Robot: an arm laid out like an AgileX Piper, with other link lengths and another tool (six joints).
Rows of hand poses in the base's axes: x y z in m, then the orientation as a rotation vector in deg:
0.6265 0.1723 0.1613 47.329 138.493 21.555
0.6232 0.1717 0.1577 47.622 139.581 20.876
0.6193 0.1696 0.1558 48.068 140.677 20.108
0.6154 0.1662 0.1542 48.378 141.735 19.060
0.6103 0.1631 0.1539 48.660 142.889 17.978
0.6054 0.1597 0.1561 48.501 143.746 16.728
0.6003 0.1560 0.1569 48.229 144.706 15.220
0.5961 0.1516 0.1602 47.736 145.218 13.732
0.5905 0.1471 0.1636 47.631 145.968 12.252
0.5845 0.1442 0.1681 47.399 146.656 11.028
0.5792 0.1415 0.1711 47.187 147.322 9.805
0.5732 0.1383 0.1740 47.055 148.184 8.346
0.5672 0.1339 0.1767 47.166 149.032 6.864
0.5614 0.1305 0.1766 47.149 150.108 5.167
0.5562 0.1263 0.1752 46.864 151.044 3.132
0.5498 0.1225 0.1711 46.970 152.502 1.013
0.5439 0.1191 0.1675 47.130 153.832 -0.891
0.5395 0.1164 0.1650 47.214 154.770 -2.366
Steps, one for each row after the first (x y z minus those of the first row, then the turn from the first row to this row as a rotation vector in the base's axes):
-0.0033 -0.0006 -0.0036 -0.247 1.164 0.031
-0.0072 -0.0027 -0.0055 -0.506 2.401 -0.049
-0.0111 -0.0061 -0.0071 -0.996 3.596 -0.115
-0.0162 -0.0092 -0.0074 -1.495 4.876 -0.136
-0.0211 -0.0126 -0.0052 -2.272 5.770 -0.018
-0.0262 -0.0163 -0.0044 -3.232 6.764 0.151
-0.0304 -0.0207 -0.0011 -4.305 7.291 0.312
-0.0360 -0.0252 0.0023 -5.214 8.172 0.317
-0.0420 -0.0281 0.0068 -5.989 8.921 0.435
-0.0473 -0.0308 0.0098 -6.754 9.665 0.534
-0.0533 -0.0340 0.0127 -7.610 10.662 0.604
-0.0593 -0.0384 0.0154 -8.403 11.739 0.517
-0.0651 -0.0418 0.0153 -9.319 13.032 0.544
-0.0703 -0.0460 0.0139 -10.546 14.198 0.623
-0.0767 -0.0498 0.0098 -11.586 15.992 0.628
-0.0826 -0.0532 0.0062 -12.473 17.659 0.606
-0.0870 -0.0559 0.0037 -13.178 18.864 0.585

